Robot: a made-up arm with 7 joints.
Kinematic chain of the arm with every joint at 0, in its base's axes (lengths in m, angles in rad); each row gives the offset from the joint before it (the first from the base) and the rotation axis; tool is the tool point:
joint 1: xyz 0 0 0.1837 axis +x
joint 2: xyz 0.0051 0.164 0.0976 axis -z
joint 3: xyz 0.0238 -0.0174 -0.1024 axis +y
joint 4: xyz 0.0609 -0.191 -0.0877 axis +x
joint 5: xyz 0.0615 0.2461 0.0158 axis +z
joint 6: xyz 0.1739 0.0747 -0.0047 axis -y
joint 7: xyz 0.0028 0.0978 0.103 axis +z
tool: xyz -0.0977 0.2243 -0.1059
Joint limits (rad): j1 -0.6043..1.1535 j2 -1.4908..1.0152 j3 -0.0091..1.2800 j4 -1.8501..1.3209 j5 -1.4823..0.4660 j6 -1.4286..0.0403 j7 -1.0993..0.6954
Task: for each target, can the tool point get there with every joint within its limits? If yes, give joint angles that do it. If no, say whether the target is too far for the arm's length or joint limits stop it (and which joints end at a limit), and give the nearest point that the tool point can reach.
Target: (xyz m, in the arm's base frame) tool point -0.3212 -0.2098 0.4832
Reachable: no: joint limits stop it (at a limit: joint 1, joint 2, joint 3, joint 5) | nearest point -0.2916 -0.1767 0.5090 | short by 0.051 m
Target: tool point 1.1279 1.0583 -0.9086
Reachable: no: too far | nearest point 0.5250 0.5890 -0.4242 | short by 0.905 m
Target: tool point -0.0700 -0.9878 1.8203
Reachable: no: too far | nearest point 0.0903 -0.3039 0.9041 | short by 1.154 m
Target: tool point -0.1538 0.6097 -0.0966
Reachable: yes | joints 0.4192 -0.5373 0.7204 -0.6097 -0.2653 -0.5535 -0.0063
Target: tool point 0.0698 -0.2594 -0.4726
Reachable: yes | joints -0.1161 -1.1322 0.6792 -1.6012 -0.0060 -0.1231 0.0888
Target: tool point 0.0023 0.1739 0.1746
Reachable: no: joint limits stop it (at a limit: joint 1, joint 2, joint 3, joint 5, joint 7) | nearest point -0.1479 0.2553 0.2787 | short by 0.200 m
